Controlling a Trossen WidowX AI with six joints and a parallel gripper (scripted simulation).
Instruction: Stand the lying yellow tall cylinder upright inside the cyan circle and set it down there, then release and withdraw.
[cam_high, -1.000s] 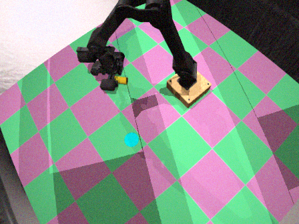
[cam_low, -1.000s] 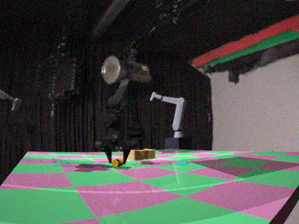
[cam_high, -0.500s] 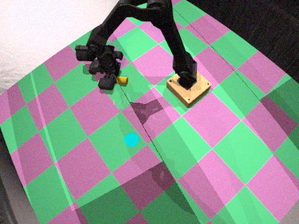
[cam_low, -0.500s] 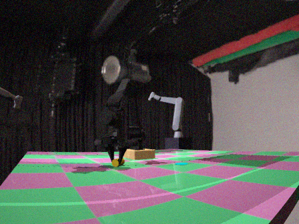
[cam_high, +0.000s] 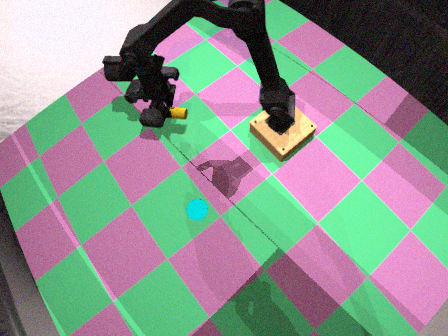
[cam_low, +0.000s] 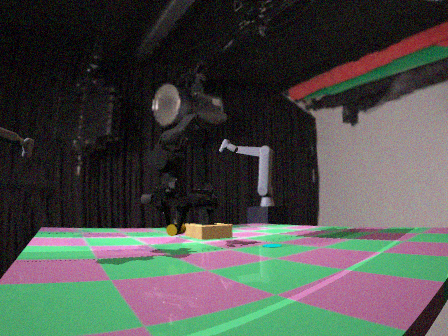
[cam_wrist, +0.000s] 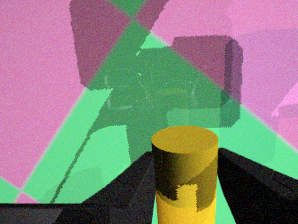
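Right now my gripper tip is 270 mm to the right of the cyan circle, 120 mm short of it and 60 mm above it. Round my gripper tip: yellow tall cylinder 20 mm to the left, 10 mm behind.
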